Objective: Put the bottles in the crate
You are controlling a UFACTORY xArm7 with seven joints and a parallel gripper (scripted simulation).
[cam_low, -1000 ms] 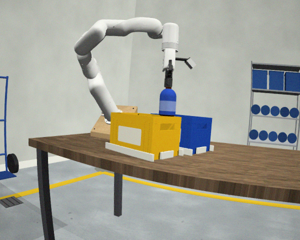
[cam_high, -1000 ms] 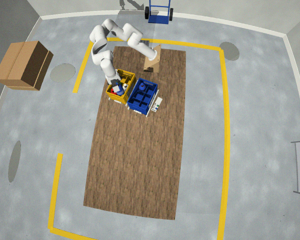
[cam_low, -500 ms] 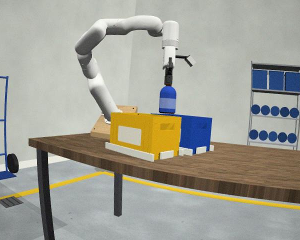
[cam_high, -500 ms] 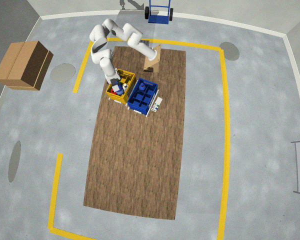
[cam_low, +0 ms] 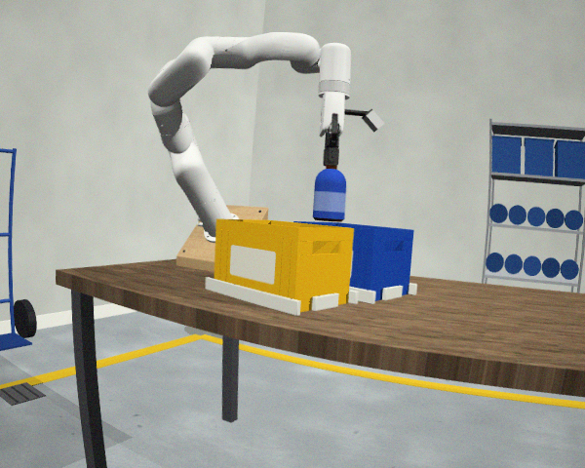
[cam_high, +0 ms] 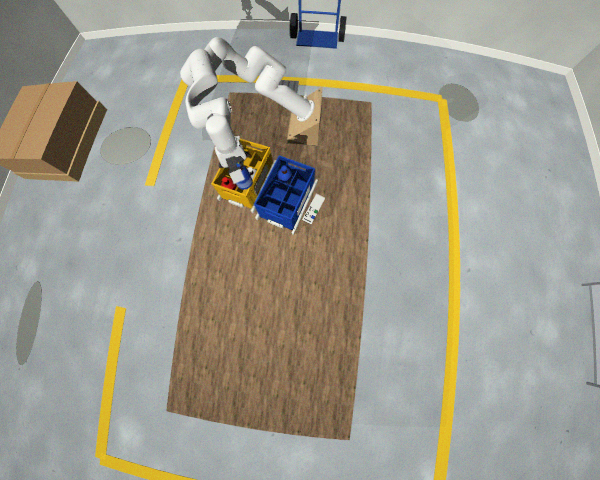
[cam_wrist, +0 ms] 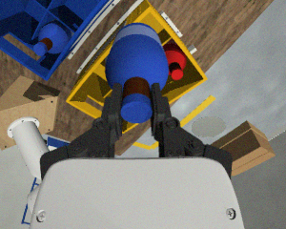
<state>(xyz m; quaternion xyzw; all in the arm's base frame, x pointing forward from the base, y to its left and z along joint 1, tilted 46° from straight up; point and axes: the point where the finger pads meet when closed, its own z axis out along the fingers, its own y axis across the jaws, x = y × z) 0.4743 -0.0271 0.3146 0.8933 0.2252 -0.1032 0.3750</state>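
Now: the blue-label bottle 70 mm below my hand. Also, from my hand: white-label bottle 80 mm behind, 10 mm to the left, 250 mm below; then red-label bottle 20 mm behind, 110 mm to the right, 250 mm below; then yellow crate 90 mm behind, 40 mm to the right, 250 mm below.
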